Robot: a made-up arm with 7 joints. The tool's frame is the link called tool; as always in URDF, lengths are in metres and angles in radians. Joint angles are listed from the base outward. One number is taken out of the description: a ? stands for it. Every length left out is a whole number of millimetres.
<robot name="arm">
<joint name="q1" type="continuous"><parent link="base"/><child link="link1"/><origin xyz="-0.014 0.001 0.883"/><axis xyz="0 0 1"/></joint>
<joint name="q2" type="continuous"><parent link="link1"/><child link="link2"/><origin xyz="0.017 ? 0.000" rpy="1.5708 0.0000 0.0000"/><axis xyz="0 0 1"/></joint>
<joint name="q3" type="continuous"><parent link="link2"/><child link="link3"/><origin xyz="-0.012 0.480 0.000" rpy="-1.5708 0.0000 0.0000"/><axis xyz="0 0 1"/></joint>
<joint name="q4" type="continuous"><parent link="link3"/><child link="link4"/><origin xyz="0.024 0.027 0.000" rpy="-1.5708 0.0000 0.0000"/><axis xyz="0 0 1"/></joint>
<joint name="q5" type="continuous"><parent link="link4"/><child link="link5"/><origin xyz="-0.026 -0.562 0.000" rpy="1.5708 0.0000 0.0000"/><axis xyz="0 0 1"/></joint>
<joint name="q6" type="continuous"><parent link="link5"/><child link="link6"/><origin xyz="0.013 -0.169 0.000" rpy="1.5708 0.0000 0.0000"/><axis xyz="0 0 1"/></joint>
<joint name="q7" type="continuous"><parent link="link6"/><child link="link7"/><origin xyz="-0.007 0.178 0.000" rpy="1.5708 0.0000 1.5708"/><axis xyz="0 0 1"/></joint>
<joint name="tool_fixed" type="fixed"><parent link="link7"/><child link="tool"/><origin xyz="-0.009 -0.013 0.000" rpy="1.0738 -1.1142 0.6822"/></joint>
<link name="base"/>
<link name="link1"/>
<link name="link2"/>
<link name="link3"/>
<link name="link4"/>
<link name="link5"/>
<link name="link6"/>
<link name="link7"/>
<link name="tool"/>
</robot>
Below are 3 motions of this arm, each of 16 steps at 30 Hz.
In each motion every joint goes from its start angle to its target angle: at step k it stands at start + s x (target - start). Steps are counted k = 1, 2, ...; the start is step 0. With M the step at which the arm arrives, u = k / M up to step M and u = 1 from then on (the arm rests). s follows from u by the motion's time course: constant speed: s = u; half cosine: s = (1 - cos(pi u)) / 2; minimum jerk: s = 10 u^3 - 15 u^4 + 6 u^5.
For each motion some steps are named. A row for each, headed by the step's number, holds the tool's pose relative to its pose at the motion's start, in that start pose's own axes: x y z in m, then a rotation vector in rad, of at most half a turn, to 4 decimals.
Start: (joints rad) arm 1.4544 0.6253 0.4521 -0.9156 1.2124 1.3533 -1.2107
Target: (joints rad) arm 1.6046 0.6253 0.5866 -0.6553 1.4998 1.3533 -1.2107
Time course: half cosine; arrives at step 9
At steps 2, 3, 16:
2: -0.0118 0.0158 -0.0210 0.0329 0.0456 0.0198
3: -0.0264 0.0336 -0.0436 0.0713 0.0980 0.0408
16: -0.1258 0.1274 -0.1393 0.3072 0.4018 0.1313

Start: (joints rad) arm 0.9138 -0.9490 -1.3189 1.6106 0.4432 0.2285 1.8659
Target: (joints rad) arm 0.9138 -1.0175 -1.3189 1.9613 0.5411 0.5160 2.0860
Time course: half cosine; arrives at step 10
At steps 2, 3, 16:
2: 0.0220 -0.0024 0.0036 0.0324 0.0173 0.0051
3: 0.0474 -0.0060 0.0069 0.0707 0.0370 0.0105
16: 0.2253 -0.0574 0.0052 0.3715 0.1627 0.0370

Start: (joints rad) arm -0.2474 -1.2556 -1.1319 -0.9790 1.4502 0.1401 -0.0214
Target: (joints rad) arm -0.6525 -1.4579 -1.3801 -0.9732 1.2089 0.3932 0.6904
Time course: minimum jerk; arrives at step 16
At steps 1, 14, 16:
1: 0.0003 0.0006 -0.0008 0.0016 0.0019 0.0005
14: 0.0272 0.3058 -0.3361 0.6710 0.8045 0.0993
16: 0.0263 0.3115 -0.3407 0.6810 0.8166 0.0989

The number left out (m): -0.088
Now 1 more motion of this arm.
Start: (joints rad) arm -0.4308 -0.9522 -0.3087 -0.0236 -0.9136 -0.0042 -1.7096
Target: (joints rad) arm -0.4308 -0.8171 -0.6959 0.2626 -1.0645 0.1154 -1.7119
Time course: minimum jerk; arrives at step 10
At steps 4, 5, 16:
4: -0.0032 -0.0075 -0.0078 -0.0661 -0.0193 0.1591
5: -0.0007 -0.0075 -0.0101 -0.1016 -0.0360 0.2495
16: 0.0191 0.0117 -0.0082 -0.1894 -0.1038 0.4906

